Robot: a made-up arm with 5 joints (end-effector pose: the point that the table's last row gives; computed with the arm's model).
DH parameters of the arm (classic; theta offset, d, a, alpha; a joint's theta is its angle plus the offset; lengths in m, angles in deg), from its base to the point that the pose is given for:
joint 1: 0 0.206 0 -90
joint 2: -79.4 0 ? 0
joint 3: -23.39 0 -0.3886 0
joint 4: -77.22 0 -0.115 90
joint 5: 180 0.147 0 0
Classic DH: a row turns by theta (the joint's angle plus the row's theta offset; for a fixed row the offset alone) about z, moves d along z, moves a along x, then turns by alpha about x.
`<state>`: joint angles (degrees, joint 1 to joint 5).
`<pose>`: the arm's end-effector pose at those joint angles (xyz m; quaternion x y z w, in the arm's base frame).
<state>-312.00 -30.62 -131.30 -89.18 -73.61</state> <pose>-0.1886 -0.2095 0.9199 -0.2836 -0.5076 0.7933 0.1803</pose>
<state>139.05 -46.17 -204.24 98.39 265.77</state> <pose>0.4976 -0.4318 0.7718 0.1084 -0.2160 -0.8971 0.3699</pose>
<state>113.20 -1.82 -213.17 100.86 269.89</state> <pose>0.0542 -0.1265 1.0405 0.1098 -0.5324 -0.8224 0.1680</pose>
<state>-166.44 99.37 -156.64 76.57 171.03</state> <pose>-0.7909 -0.1907 -0.2443 -0.9669 -0.1926 -0.1674 0.0067</pose>
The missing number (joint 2, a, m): 0.4131
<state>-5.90 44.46 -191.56 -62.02 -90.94</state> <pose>0.2986 -0.0309 0.8799 -0.1853 -0.1700 0.6423 0.7240</pose>
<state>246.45 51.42 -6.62 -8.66 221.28</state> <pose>-0.0659 -0.1513 -0.1162 -0.9279 -0.2071 -0.1829 0.2504</pose>
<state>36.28 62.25 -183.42 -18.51 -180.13</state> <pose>0.5497 0.4035 0.7841 -0.1076 0.3273 0.2913 0.8924</pose>
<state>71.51 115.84 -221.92 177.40 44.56</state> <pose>0.1808 0.5408 -0.0078 0.7902 0.1893 -0.3086 0.4945</pose>
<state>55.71 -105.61 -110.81 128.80 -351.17</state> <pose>-0.3122 -0.4578 0.5326 -0.6620 -0.2870 -0.5854 0.3696</pose>
